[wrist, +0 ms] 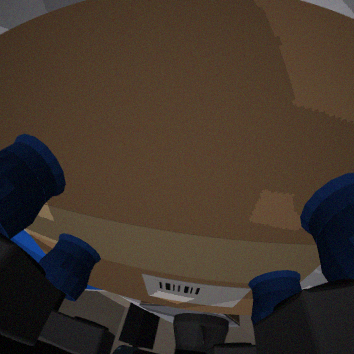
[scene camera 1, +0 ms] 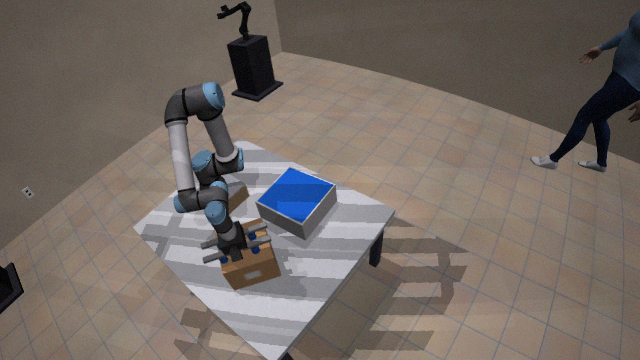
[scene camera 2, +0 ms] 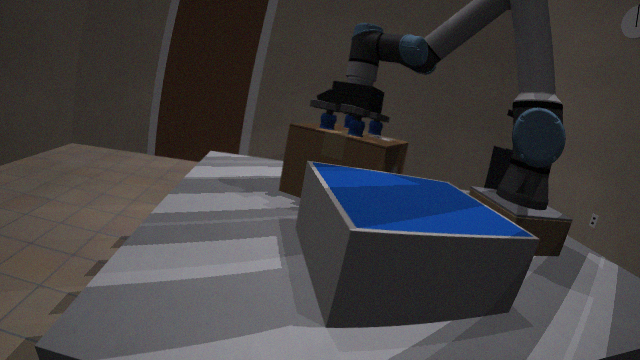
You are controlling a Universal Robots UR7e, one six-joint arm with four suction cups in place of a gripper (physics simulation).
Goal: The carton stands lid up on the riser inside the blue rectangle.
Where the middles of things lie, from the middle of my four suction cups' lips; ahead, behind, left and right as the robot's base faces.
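Labels:
The brown carton (scene camera 2: 306,142) is sitting 3 cm to the left of my suction cup and 9 cm below it.

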